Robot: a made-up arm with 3 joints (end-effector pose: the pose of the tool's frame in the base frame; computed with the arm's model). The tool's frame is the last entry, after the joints. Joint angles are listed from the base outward.
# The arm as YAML. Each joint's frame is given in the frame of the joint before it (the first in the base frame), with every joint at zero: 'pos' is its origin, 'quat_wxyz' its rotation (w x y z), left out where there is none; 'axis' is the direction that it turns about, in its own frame. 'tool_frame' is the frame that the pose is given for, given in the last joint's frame.
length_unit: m
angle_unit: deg
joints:
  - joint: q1
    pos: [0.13, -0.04, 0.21]
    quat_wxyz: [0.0, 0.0, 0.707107, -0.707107]
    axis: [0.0, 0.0, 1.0]
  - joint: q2
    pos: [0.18, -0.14, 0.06]
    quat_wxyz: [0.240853, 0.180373, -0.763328, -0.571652]
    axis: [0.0, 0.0, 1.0]
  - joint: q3
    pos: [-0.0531, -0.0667, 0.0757]
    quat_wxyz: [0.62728, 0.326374, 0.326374, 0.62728]
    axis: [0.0, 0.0, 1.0]
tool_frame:
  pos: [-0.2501, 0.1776, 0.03]
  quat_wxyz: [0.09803, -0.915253, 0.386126, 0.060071]
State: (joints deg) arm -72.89 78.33 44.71
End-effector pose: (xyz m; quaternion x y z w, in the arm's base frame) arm 0.4781 -0.0747 0.1642 -0.3599 -0.3999 -0.8341 0.1222
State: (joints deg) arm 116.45 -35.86 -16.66
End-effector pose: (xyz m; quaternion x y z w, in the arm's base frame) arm 0.4324 0.1176 0.0850 -0.1427 0.8855 -0.3364 0.2871
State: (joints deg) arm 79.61 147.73 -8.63
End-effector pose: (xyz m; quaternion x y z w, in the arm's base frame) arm 0.1285 -0.2396 0.4172 -0.4548 0.0633 0.8723 0.1679
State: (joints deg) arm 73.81 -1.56 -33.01
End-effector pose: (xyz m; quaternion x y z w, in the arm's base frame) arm 0.2561 0.1744 0.0131 0.2357 -0.9711 0.0217 0.0302
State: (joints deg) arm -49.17 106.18 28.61
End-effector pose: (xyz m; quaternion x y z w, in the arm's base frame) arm 0.4320 -0.1854 0.2151 0.3626 0.3847 0.8486 0.0212
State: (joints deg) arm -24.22 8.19 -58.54
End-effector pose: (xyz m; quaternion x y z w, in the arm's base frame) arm -0.0893 0.0821 0.0710 0.0338 -0.6090 -0.0427 0.7913
